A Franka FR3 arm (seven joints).
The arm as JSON. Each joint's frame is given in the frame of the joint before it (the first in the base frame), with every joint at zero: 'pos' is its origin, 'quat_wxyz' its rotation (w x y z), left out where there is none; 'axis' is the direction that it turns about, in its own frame. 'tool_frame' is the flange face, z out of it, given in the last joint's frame.
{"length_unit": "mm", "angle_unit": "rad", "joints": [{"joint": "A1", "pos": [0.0, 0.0, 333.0], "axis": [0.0, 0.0, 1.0]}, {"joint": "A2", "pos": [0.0, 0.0, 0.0], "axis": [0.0, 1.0, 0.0]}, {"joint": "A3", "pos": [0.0, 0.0, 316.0], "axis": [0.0, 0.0, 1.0]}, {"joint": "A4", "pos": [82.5, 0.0, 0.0], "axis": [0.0, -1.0, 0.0]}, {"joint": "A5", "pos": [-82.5, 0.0, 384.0], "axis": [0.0, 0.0, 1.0]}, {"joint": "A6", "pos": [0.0, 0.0, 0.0], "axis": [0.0, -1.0, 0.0]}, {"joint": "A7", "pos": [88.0, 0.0, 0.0], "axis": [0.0, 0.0, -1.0]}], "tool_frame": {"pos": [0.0, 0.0, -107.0], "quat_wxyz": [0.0, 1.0, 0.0, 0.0]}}
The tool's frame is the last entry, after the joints.
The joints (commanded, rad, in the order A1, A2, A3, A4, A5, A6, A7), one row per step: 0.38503, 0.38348, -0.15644, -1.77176, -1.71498, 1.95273, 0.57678; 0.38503, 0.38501, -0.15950, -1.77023, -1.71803, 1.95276, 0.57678; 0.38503, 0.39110, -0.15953, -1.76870, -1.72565, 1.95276, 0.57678; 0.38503, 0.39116, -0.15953, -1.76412, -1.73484, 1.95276, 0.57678; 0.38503, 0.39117, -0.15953, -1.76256, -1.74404, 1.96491, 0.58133; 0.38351, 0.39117, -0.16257, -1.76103, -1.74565, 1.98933, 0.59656; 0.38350, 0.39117, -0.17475, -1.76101, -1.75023, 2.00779, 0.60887; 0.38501, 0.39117, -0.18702, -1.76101, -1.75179, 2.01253, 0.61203; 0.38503, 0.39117, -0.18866, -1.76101, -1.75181, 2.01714, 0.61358; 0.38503, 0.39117, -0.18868, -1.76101, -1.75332, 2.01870, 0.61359
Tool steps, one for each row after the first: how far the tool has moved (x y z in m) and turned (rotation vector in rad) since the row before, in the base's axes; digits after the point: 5 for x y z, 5 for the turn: 0.00073, -0.00159, 0.00007, -0.00376, -0.00099, -0.00105; 0.00090, 0.00041, -0.00283, -0.00818, 0.00290, 0.00425; 0.00116, 0.00055, 0.00262, -0.00648, -0.00590, 0.00532; 0.00076, 0.00183, 0.00049, 0.00131, -0.00253, 0.01490; 0.00105, 0.00037, -0.00047, 0.01887, -0.00578, 0.01608; 0.00132, -0.00484, -0.00012, 0.00833, -0.00570, 0.00580; 0.00088, -0.00567, 0.00057, -0.00141, -0.00280, -0.00525; 0.00017, -0.00039, -0.00017, 0.00256, 0.00015, 0.00220; 0.00006, 0.00021, -0.00002, -0.00051, 0.00032, 0.00206
